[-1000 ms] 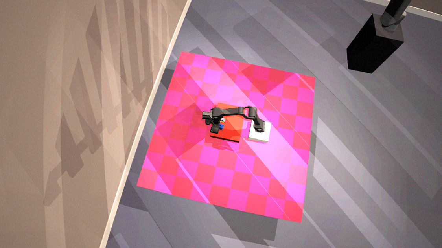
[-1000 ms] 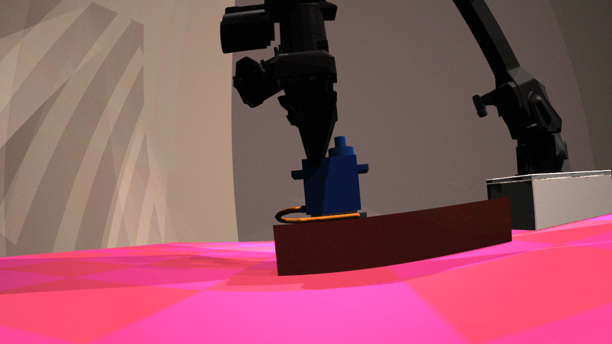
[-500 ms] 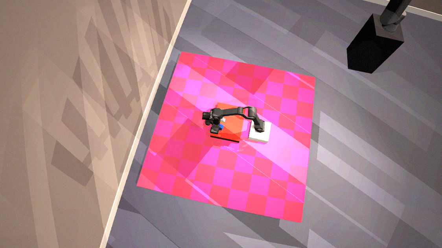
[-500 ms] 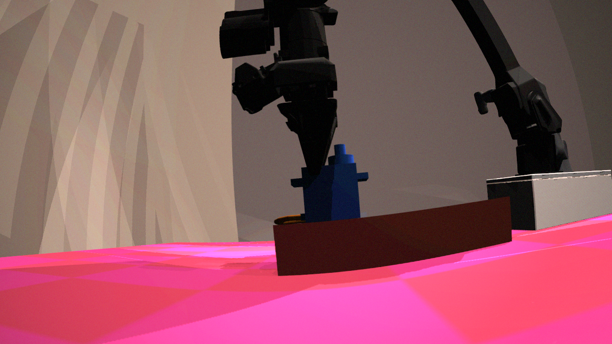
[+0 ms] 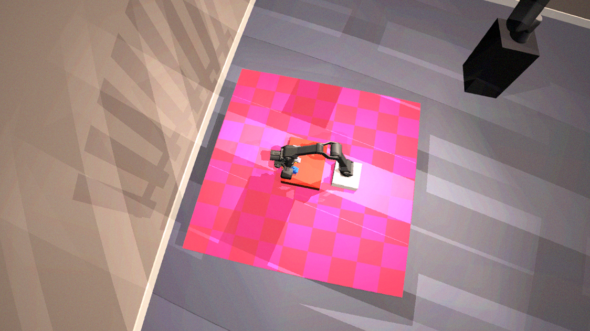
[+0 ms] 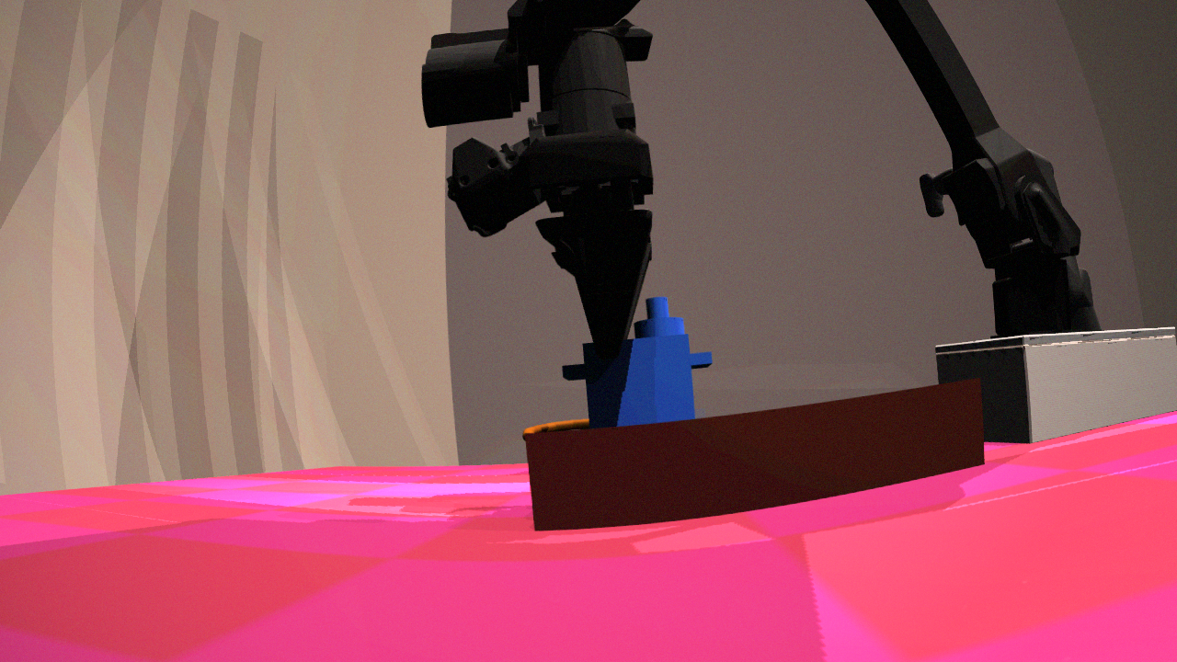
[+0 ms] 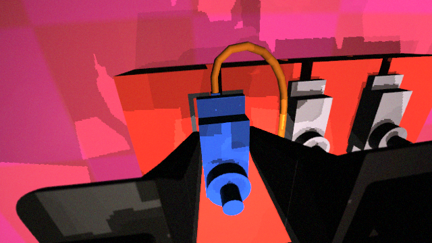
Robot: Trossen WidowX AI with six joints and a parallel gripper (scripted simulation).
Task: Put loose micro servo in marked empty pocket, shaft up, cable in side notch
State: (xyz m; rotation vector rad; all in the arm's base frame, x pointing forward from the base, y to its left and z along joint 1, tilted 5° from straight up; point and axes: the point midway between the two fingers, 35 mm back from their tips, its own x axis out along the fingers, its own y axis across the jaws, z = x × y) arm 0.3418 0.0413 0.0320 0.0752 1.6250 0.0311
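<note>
My gripper tip is now 13 cm past the red deck, 7 cm to the left of it and 6 cm above it.
</note>
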